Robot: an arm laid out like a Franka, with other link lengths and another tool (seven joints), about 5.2 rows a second.
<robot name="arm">
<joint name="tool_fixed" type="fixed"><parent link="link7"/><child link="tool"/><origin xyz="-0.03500 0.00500 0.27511" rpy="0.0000 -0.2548 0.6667"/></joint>
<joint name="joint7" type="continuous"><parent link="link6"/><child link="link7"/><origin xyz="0.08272 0.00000 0.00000" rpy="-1.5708 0.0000 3.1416"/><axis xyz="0 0 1"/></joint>
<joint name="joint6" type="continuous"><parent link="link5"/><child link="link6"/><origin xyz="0.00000 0.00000 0.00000" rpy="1.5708 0.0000 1.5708"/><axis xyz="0 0 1"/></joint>
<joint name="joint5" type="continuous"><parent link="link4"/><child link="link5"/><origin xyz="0.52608 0.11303 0.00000" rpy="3.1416 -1.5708 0.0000"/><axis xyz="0 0 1"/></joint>
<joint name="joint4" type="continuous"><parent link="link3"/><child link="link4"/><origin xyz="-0.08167 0.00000 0.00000" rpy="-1.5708 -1.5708 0.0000"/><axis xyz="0 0 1"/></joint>
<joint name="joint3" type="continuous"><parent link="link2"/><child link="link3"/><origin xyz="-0.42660 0.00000 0.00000" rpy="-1.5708 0.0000 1.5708"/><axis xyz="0 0 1"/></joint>
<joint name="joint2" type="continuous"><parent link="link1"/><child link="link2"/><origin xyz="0.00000 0.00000 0.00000" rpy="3.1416 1.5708 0.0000"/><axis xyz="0 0 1"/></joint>
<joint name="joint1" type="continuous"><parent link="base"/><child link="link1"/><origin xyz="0.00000 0.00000 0.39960" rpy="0.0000 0.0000 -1.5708"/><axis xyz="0 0 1"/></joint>
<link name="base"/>
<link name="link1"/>
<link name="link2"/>
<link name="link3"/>
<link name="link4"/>
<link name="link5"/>
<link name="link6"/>
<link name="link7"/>
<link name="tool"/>
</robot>
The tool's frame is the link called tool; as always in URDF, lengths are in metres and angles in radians. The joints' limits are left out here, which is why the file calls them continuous.
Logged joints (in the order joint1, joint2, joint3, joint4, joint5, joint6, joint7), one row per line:
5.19 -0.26 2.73 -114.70 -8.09 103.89 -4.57
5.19 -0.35 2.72 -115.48 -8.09 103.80 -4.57
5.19 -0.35 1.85 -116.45 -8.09 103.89 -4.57
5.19 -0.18 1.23 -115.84 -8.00 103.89 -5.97
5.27 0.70 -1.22 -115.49 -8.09 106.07 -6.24
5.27 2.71 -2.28 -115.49 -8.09 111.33 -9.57
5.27 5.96 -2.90 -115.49 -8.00 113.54 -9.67
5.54 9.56 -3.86 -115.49 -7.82 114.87 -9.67
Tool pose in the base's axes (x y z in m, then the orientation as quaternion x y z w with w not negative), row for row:
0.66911 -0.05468 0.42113 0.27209 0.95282 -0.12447 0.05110
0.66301 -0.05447 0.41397 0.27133 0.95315 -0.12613 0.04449
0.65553 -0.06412 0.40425 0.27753 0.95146 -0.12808 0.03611
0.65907 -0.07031 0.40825 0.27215 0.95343 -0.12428 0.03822
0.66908 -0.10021 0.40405 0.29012 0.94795 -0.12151 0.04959
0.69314 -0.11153 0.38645 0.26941 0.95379 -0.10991 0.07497
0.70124 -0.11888 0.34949 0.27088 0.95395 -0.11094 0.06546
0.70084 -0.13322 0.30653 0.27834 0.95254 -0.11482 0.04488
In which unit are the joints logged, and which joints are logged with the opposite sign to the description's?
The joints are logged in degrees. Opposite sign: joint1.
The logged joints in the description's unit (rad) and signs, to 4 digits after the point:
-0.0906 -0.0045 0.0476 -2.0019 -0.1412 1.8132 -0.0798
-0.0906 -0.0061 0.0475 -2.0155 -0.1412 1.8117 -0.0798
-0.0906 -0.0061 0.0323 -2.0324 -0.1412 1.8132 -0.0798
-0.0906 -0.0031 0.0215 -2.0218 -0.1396 1.8132 -0.1042
-0.0920 0.0122 -0.0213 -2.0157 -0.1412 1.8513 -0.1089
-0.0920 0.0473 -0.0398 -2.0157 -0.1412 1.9431 -0.1670
-0.0920 0.1040 -0.0506 -2.0157 -0.1396 1.9816 -0.1688
-0.0967 0.1669 -0.0674 -2.0157 -0.1365 2.0049 -0.1688

